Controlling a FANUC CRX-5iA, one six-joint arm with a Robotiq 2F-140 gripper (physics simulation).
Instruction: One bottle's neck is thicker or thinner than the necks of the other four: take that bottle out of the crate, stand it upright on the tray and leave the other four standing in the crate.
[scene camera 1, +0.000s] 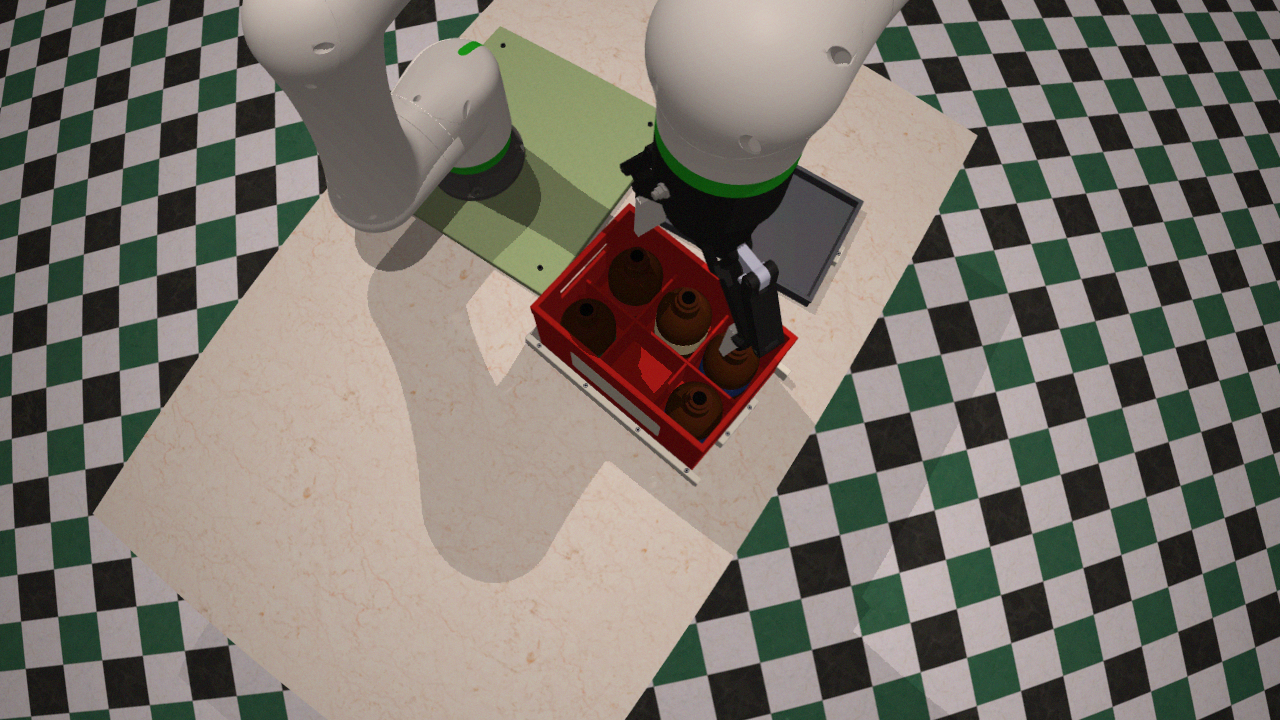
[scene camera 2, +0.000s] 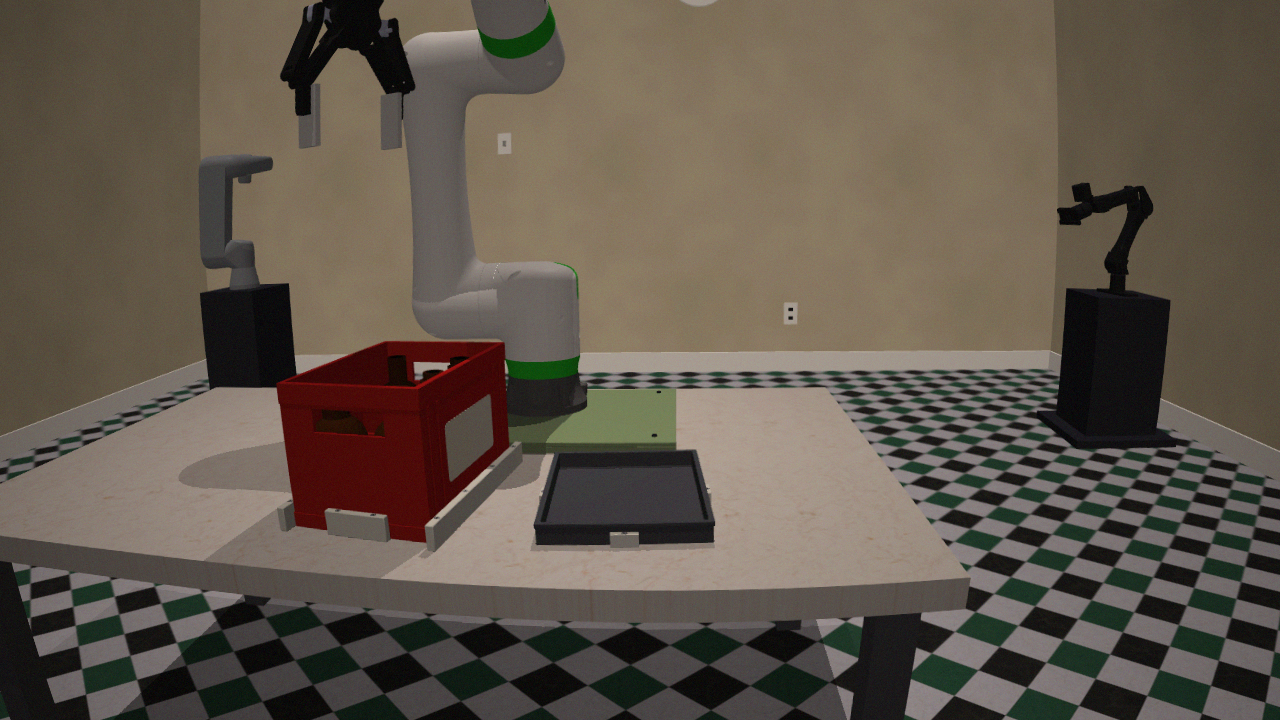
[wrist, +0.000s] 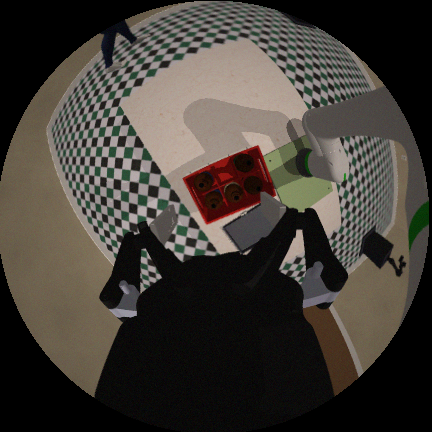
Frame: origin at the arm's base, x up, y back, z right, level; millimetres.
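Where they show: gripper, fingertip midpoint: (scene camera 1: 691, 283) (scene camera 2: 352, 147) (wrist: 217, 206); arm's base at its link origin: (scene camera 1: 477, 158) (scene camera 2: 544, 406) (wrist: 306, 162).
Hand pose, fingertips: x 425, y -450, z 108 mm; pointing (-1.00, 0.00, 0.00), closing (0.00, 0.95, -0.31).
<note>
Things, the pixels of their top centre, and the offset from my fingertips. "spot": a spot on its surface instead.
- red crate at its top centre: (scene camera 1: 664, 321) (scene camera 2: 398, 360) (wrist: 231, 185) dy +37, dx -263, dz -32 mm
- dark grey tray at a spot on its surface: (scene camera 2: 626, 492) spot: dy +73, dx -433, dz -308 mm
- long pale strip at a spot on its surface: (scene camera 2: 474, 495) spot: dy +1, dx -419, dz -135 mm
The red crate (scene camera 1: 553, 335) (scene camera 2: 358, 474) (wrist: 212, 218) stands on the table and holds several upright brown bottles. One bottle (scene camera 1: 684, 317) (wrist: 233, 192) has a pale label; another bottle (scene camera 1: 732, 362) (wrist: 213, 200) shows some blue. Others are a bottle (scene camera 1: 635, 277) (wrist: 253, 184), a bottle (scene camera 1: 588, 328) and a bottle (scene camera 1: 694, 411). The middle compartment of one long row is empty. Neck widths are too small to compare surely. The dark grey tray (scene camera 1: 810, 232) (scene camera 2: 626, 492) (wrist: 245, 232) is empty. My gripper (scene camera 1: 689, 278) (scene camera 2: 349, 134) (wrist: 217, 206) is open and empty, high above the crate.
Pale stop blocks (scene camera 2: 357, 525) flank the crate, and a long pale strip (scene camera 2: 474, 495) lies between crate and tray. The green base plate (scene camera 1: 572, 116) (scene camera 2: 626, 416) adjoins the crate. In scene camera 1 my arm (scene camera 1: 742, 71) covers part of the tray.
</note>
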